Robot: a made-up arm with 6 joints. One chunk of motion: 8 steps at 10 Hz.
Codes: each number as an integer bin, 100 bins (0 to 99) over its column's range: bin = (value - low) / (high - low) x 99, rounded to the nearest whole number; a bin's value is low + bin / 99 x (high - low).
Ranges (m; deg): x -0.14..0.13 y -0.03..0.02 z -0.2..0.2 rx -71..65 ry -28..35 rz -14..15
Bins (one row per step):
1: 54 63 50 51 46 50
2: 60 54 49 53 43 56
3: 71 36 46 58 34 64
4: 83 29 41 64 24 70
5: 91 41 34 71 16 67
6: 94 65 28 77 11 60
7: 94 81 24 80 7 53
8: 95 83 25 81 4 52
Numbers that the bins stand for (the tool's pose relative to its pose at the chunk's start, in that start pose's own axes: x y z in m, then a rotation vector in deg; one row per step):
1: 0.0073 0.0018 0.0020 -0.94 1.27 0.65
2: 0.0236 -0.0027 -0.0020 1.81 -0.64 2.40
3: 0.0536 -0.0118 -0.0141 8.68 -6.36 4.75
4: 0.0864 -0.0154 -0.0343 16.92 -12.73 6.51
5: 0.1082 -0.0093 -0.0626 26.54 -17.82 5.63
6: 0.1164 0.0028 -0.0869 34.78 -21.00 3.58
7: 0.1164 0.0109 -0.1030 38.90 -23.55 1.53
8: 0.1191 0.0119 -0.0990 40.27 -25.45 1.23

